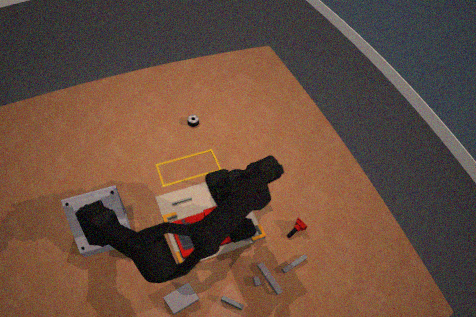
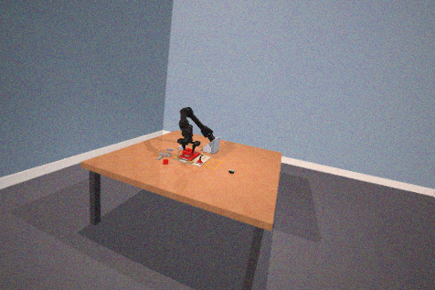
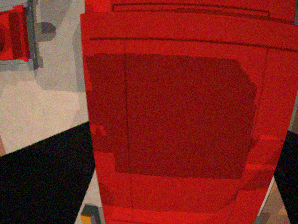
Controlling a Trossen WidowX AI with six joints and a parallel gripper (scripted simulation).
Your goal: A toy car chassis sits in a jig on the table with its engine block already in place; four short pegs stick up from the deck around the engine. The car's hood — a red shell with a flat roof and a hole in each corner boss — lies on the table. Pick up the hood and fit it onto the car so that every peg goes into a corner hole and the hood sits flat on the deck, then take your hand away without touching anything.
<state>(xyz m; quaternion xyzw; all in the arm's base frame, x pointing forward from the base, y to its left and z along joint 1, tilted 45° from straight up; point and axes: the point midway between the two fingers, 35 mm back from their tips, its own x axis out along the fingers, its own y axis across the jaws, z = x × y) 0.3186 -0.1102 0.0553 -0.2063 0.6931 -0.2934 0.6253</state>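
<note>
My gripper tip is 10 mm below the red hood. Round my gripper tip: grey engine block: 30 mm below.
</note>
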